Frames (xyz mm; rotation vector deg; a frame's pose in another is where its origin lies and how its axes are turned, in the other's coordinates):
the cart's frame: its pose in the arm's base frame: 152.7 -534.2 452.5 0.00 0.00 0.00
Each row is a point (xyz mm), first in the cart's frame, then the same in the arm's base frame.
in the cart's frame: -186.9 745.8 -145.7
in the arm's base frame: -34.2 211.6 306.8
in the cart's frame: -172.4 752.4 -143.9
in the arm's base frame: -19.7 218.2 308.6
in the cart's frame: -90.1 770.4 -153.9
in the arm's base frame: 62.6 236.2 298.6
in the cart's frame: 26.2 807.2 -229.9
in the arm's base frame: 178.9 273.0 222.6
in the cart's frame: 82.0 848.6 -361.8
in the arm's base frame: 234.7 314.4 90.7
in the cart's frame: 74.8 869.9 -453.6
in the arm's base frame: 227.5 335.7 -1.1
